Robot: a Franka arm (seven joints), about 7 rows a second.
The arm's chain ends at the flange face. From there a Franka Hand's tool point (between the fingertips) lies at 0.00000 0.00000 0.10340 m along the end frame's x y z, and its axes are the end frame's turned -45 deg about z.
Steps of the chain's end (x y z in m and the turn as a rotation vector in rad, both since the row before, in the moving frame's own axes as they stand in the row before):
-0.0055, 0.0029, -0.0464, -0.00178, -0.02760, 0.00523
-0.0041, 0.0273, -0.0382, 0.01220, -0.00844, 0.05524
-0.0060, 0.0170, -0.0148, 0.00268, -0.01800, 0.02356
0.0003, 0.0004, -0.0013, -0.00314, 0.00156, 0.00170
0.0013, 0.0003, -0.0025, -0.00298, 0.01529, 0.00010
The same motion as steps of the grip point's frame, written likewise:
-0.0081, -0.0037, -0.0464, 0.01826, -0.02077, 0.00523
-0.0219, 0.0149, -0.0382, 0.01459, 0.00266, 0.05524
-0.0174, 0.0063, -0.0148, 0.01462, -0.01083, 0.02356
-0.0002, 0.0008, -0.0013, -0.00332, -0.00112, 0.00170
0.0016, 0.0025, -0.0025, -0.01292, 0.00870, 0.00010

